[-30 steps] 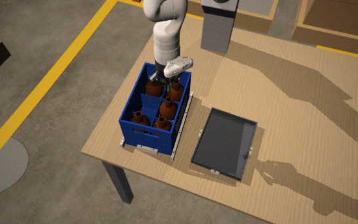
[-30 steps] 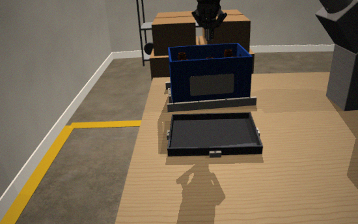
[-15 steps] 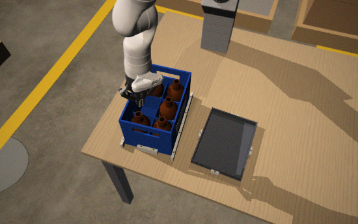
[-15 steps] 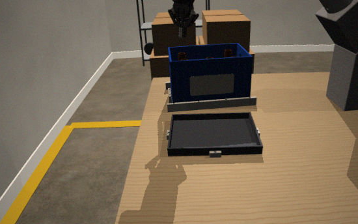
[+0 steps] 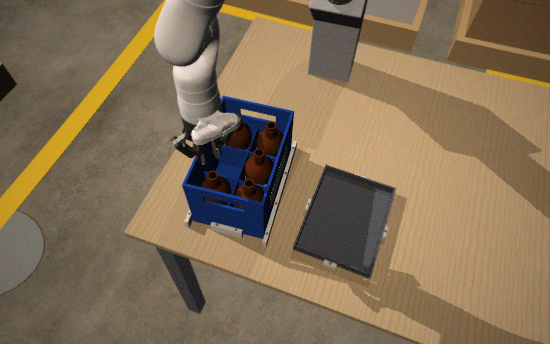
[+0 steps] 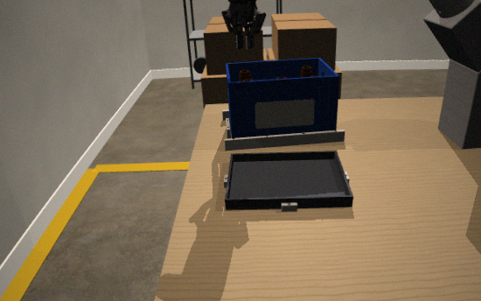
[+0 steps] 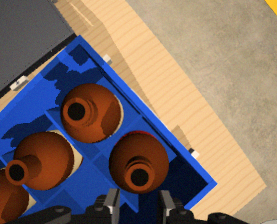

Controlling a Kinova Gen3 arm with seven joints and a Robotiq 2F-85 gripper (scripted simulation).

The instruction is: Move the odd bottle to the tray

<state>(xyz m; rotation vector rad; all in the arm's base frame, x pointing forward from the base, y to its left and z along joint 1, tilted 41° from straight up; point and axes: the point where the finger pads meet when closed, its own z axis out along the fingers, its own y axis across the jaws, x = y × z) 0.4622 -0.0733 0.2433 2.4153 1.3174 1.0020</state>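
Now: the blue crate 90 mm behind my hand, 20 mm to the left of it and 160 mm below it. Also, from my hand: dark grey tray: 140 mm behind, 290 mm to the left, 230 mm below.
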